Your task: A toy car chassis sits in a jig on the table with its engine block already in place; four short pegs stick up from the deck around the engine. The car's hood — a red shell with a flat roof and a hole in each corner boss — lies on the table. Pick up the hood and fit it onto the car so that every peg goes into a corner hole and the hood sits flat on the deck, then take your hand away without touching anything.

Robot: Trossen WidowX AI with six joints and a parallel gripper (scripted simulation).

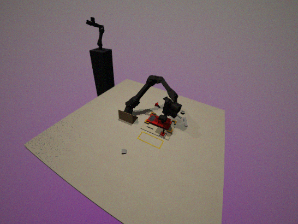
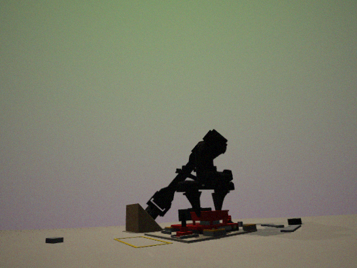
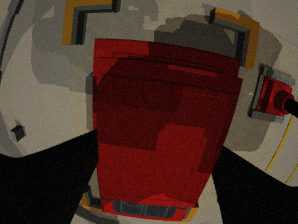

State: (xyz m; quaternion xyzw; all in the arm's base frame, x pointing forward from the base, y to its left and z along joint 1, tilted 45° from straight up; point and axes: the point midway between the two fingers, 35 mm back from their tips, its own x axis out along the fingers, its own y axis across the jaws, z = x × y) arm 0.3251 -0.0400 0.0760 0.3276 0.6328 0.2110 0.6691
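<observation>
Right now my gripper tip is 1 cm below the red hood. Round my gripper tip: grey engine block: 2 cm below.
</observation>
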